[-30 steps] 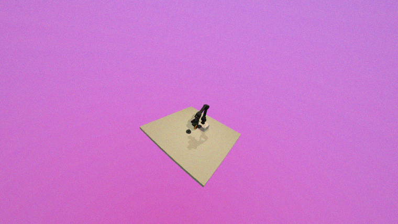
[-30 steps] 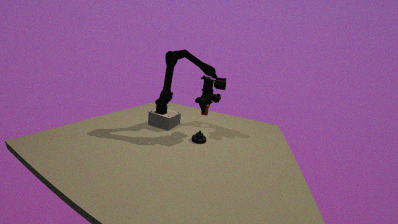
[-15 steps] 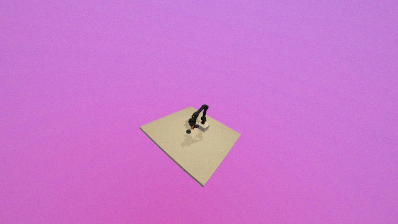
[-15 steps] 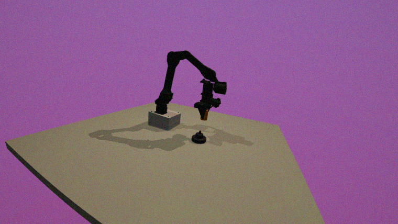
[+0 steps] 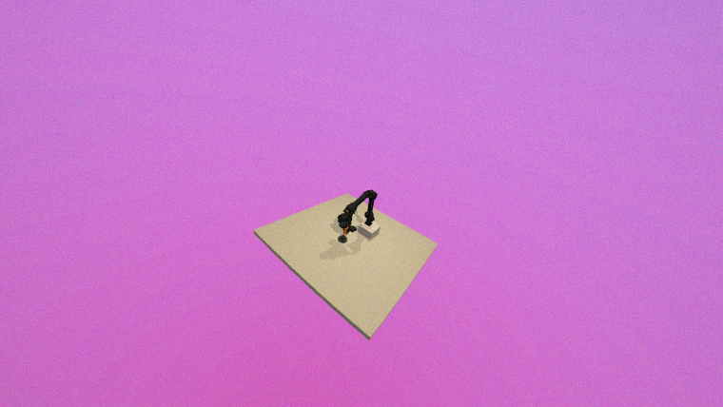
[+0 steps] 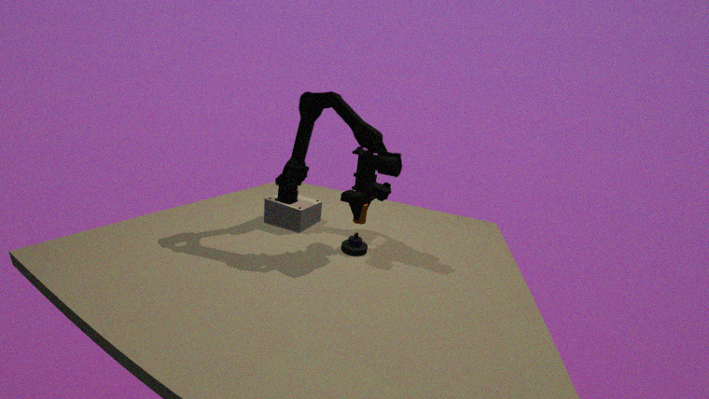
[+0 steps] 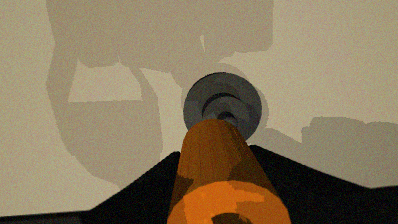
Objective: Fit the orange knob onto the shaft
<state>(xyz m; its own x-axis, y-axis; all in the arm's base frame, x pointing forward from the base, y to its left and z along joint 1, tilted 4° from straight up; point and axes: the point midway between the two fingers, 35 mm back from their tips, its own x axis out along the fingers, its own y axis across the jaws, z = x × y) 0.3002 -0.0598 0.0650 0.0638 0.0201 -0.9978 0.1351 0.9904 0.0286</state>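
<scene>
My gripper tip is now 70 mm above the round dark pedestal and 20 mm to the left of it. From my gripper tip the other things lie so: orange knob: 20 mm above.
</scene>
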